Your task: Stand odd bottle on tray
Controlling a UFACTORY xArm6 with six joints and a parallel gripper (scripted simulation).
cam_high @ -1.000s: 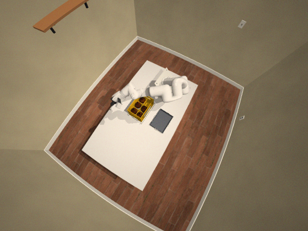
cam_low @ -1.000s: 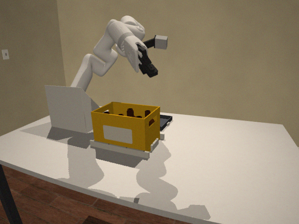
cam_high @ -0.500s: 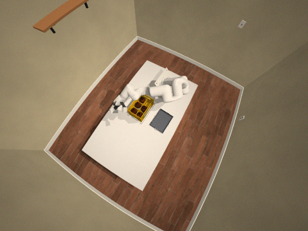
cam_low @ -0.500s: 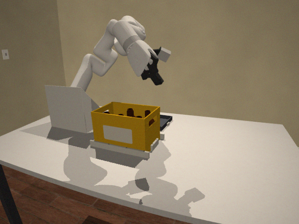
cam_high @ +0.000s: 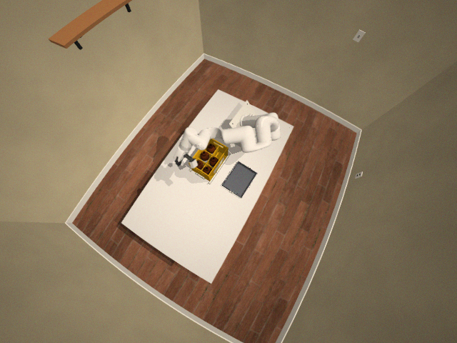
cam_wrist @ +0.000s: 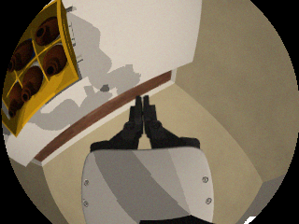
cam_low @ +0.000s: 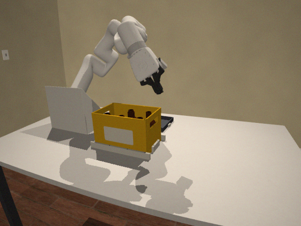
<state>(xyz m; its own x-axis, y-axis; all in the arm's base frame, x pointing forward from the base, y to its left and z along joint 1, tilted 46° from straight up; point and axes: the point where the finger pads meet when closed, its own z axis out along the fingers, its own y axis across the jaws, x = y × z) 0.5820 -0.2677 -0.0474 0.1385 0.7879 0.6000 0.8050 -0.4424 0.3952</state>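
Right now my hand is 10 cm past the glass bottle, 6 cm to the right of it and 22 cm above it. The rest, counted from my hand: yellow crate (19 cm behind, 11 cm to the left, 23 cm below); then dark grey tray (19 cm behind, 40 cm to the left, 30 cm below).
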